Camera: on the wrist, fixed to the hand. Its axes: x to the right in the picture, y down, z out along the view.
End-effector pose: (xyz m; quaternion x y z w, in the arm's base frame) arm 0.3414 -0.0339 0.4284 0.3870 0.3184 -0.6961 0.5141
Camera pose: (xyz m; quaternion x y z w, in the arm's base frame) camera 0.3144 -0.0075 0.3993 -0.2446 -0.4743 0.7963 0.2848
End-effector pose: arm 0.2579 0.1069 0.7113 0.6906 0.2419 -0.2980 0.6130
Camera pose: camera 0.2516 0.1412 0.6788 0.4351 0.7237 -0.5348 0.0305
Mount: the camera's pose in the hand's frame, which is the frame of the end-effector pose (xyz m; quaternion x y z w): 0.0175 -0.0317 -0.0310 0.1594 0.1966 -0.7133 0.6536
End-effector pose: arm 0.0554 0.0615 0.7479 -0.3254 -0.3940 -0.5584 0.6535
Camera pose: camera 0.0300 0.0212 0.7480 0.2823 -0.4501 -0.8323 0.1581
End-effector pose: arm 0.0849 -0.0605 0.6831 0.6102 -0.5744 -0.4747 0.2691
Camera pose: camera 0.1246 -0.0778 0.6632 -0.9447 -0.0371 0.2907 0.1471
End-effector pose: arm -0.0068 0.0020 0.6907 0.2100 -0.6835 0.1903 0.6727
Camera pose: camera 0.0363 -0.0083 0.7082 0.6946 -0.1344 -0.2052 0.6763
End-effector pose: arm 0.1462 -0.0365 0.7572 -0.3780 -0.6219 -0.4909 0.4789
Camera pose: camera 0.1189 -0.0740 0.7681 0.3694 -0.6602 -0.6376 0.1454
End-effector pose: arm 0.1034 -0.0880 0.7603 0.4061 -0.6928 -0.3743 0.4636
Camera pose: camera 0.1354 -0.1207 0.7468 0.9071 -0.1317 -0.3851 0.1075
